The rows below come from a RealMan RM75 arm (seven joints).
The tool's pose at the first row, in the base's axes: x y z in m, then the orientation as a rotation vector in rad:
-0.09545, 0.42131, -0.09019, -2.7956, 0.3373, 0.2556
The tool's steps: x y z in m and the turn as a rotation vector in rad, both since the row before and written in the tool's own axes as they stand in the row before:
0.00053, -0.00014, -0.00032, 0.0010, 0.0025, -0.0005
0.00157, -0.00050, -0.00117, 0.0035, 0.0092, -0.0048
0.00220, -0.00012, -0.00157, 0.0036, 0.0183, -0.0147
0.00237, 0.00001, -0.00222, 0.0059, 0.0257, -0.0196
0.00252, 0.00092, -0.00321, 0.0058, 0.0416, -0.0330
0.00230, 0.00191, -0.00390, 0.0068, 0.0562, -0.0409
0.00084, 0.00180, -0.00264, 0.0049, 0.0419, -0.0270
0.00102, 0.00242, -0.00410, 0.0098, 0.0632, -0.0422
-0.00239, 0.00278, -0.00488, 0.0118, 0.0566, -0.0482
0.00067, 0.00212, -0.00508, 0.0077, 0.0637, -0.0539
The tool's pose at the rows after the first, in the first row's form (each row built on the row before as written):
-0.09486, 0.42123, -0.08996, -2.7952, 0.3372, 0.2518
-0.09307, 0.42099, -0.08905, -2.7942, 0.3327, 0.2371
-0.09073, 0.42014, -0.08798, -2.7958, 0.3165, 0.2074
-0.08821, 0.41894, -0.08632, -2.7965, 0.2952, 0.1659
-0.08571, 0.41657, -0.08395, -2.8000, 0.2588, 0.0991
-0.08366, 0.41313, -0.08109, -2.8026, 0.2146, 0.0100
-0.08315, 0.41047, -0.07920, -2.8024, 0.1865, -0.0555
-0.08268, 0.40674, -0.07610, -2.7968, 0.1417, -0.1547
-0.08587, 0.40283, -0.07267, -2.7865, 0.0867, -0.2456
-0.08619, 0.39910, -0.06858, -2.7762, 0.0260, -0.3474

